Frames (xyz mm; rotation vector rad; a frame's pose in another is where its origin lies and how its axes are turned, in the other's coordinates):
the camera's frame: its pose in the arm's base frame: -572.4 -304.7 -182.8 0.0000 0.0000 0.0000
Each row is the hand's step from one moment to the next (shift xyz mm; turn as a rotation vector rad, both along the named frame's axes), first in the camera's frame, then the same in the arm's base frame.
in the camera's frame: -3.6 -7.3 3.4 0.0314 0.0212 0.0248
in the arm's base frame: -3.6 -7.3 3.4 0.0314 0.0212 0.0248
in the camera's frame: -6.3 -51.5 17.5 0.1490 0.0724 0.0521
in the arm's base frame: -6.3 -51.5 17.5 0.1490 0.0724 0.0521
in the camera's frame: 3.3 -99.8 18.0 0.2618 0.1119 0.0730
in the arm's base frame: 3.3 -99.8 18.0 0.2618 0.1119 0.0730
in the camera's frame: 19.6 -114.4 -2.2 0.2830 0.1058 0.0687
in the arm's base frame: 19.6 -114.4 -2.2 0.2830 0.1058 0.0687
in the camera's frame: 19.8 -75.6 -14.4 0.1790 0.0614 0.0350
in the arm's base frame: 19.8 -75.6 -14.4 0.1790 0.0614 0.0350
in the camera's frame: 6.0 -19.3 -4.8 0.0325 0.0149 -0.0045
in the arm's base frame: 6.0 -19.3 -4.8 0.0325 0.0149 -0.0045
